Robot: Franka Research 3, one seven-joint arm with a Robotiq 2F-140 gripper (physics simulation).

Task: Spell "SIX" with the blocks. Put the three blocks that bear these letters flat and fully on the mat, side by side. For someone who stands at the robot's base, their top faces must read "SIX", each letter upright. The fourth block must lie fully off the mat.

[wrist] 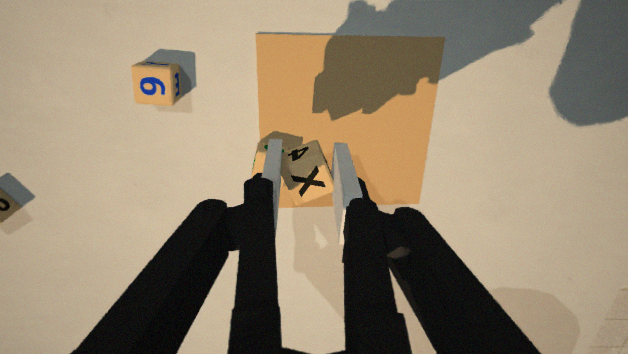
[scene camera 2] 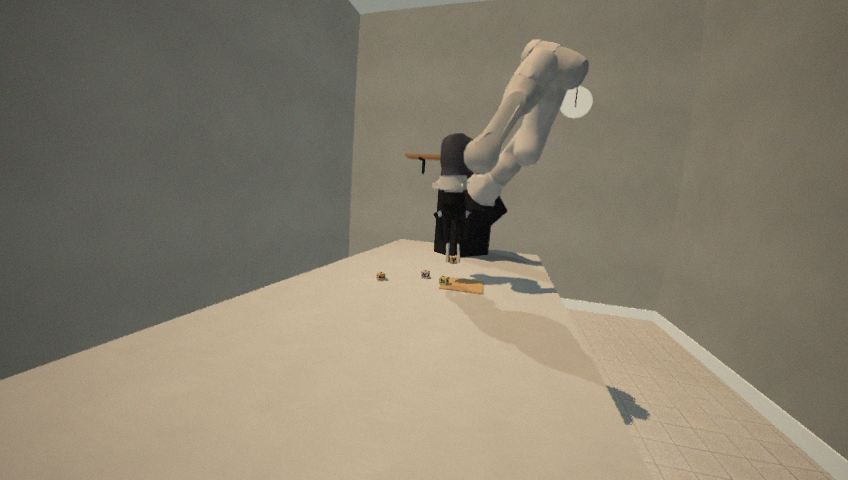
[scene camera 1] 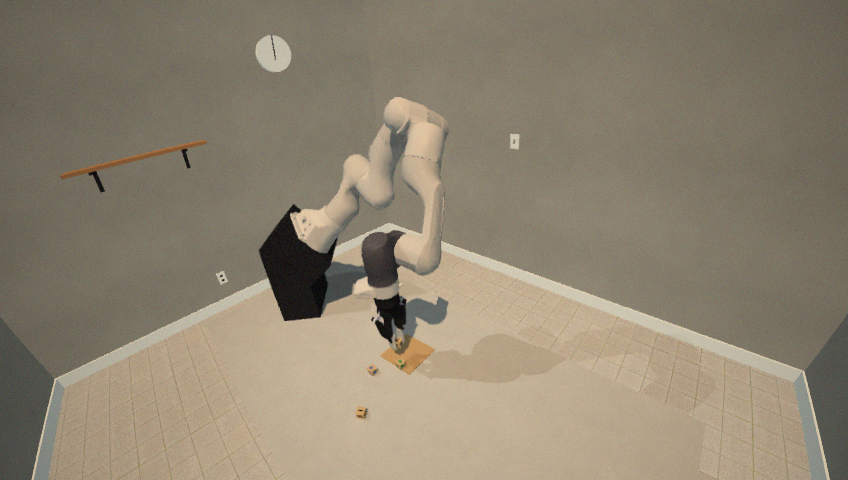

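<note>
My gripper (scene camera 1: 397, 343) (scene camera 2: 453, 252) (wrist: 307, 161) is shut on the X block (scene camera 1: 399, 342) (scene camera 2: 453, 259) (wrist: 311, 182). It holds the block raised near one edge of the orange mat (scene camera 1: 419, 350) (scene camera 2: 470, 287) (wrist: 295, 75). A black X and a black 4 show on it, turned askew between the fingers. A green-marked block (scene camera 1: 400, 363) (scene camera 2: 443, 280) (wrist: 258, 162) sits on the mat near its edge; the left finger and held block hide most of it in the wrist view. A blue-marked block (scene camera 1: 371, 369) (scene camera 2: 425, 274) (wrist: 151, 86) lies off the mat, its 6 or 9 face towards the wrist camera.
A black-marked block (scene camera 1: 361, 412) (scene camera 2: 380, 275) (wrist: 7, 206) lies farther off the mat, partly cut off in the wrist view; its letter is unclear. The black pedestal (scene camera 1: 291, 279) carries the arm's base. The arm's shadow falls across part of the mat.
</note>
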